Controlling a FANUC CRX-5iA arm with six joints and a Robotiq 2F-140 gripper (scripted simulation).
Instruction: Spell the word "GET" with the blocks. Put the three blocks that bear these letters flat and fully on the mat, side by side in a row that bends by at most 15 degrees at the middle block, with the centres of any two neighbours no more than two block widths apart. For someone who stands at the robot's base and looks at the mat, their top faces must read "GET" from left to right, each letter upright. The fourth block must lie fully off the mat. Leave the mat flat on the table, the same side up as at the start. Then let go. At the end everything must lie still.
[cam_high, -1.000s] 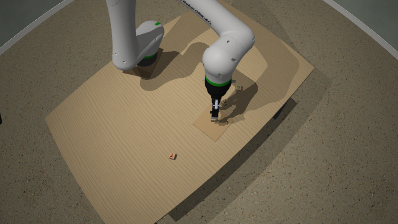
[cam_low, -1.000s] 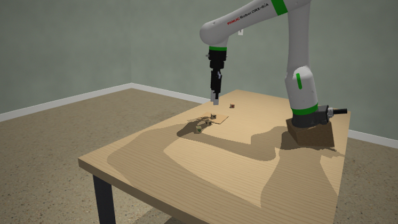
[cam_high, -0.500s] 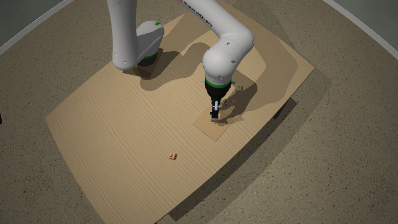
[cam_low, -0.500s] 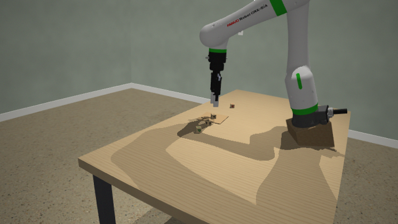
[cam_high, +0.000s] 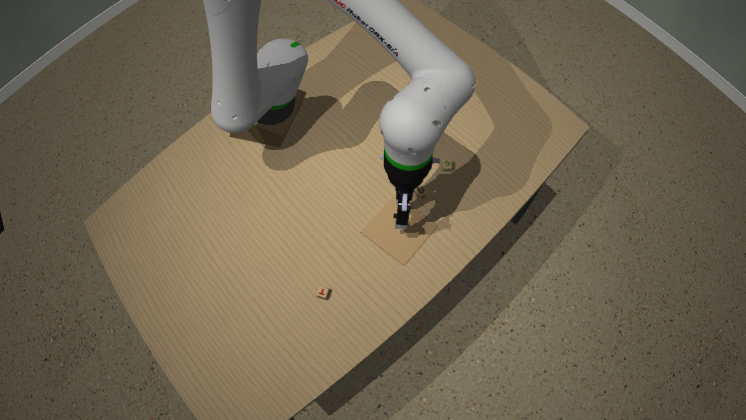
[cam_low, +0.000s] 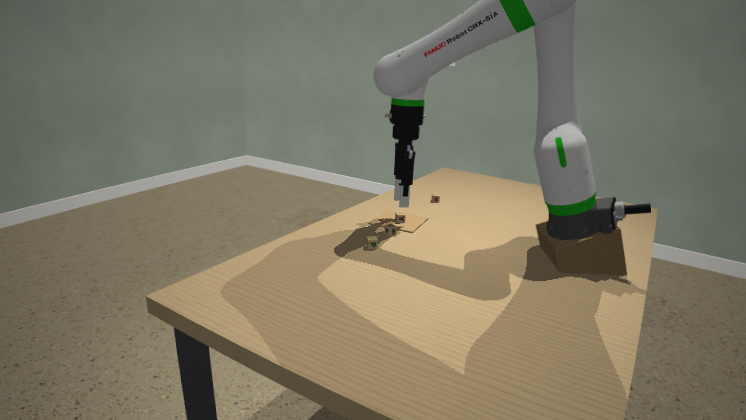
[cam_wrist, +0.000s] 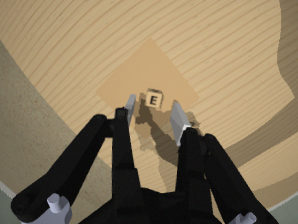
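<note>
Right now my hand is 10 mm short of the mat, 10 mm to the left of it and 90 mm above it.
</note>
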